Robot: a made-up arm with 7 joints.
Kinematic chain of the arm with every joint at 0, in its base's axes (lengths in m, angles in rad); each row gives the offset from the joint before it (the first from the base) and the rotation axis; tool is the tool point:
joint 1: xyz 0 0.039 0 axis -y
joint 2: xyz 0 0.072 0 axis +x
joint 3: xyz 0 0 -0.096 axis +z
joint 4: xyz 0 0 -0.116 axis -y
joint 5: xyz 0 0 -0.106 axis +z
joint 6: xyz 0 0 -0.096 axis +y
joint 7: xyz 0 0 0 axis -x
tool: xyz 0 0 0
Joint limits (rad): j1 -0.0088..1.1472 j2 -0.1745..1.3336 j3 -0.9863..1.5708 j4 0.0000..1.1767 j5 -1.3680..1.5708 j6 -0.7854..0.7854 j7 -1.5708..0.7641
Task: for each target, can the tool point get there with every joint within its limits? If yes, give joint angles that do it. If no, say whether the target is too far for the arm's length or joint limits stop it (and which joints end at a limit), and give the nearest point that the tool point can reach.
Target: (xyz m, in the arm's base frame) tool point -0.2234 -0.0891 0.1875
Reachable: no: joint limits stop it (at a limit: joint 1, joint 2, joint 3, joint 4) | nearest point 0.2776 -0.0925 -0.0123 | short by 0.539 m
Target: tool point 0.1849 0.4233 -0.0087
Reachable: yes | joints 0.9852 0.6846 0.9795 1.0032 -0.8695 -0.2531 0.3616
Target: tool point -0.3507 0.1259 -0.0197
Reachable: no: joint limits stop it (at a limit: joint 1, joint 2, joint 3, joint 4) | nearest point -0.1032 0.4363 0.0466 | short by 0.402 m
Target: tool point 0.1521 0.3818 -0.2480
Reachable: yes | joints 0.1685 0.7638 0.0810 0.5680 0.7878 0.0933 -1.2263
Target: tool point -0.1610 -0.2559 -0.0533
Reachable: no: joint limits stop it (at a limit: joint 1, joint 2, joint 3, joint 4) | nearest point 0.1006 -0.0925 -0.2591 | short by 0.371 m
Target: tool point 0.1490 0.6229 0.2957
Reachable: no: too far | nearest point 0.0917 0.4538 0.1208 | short by 0.250 m
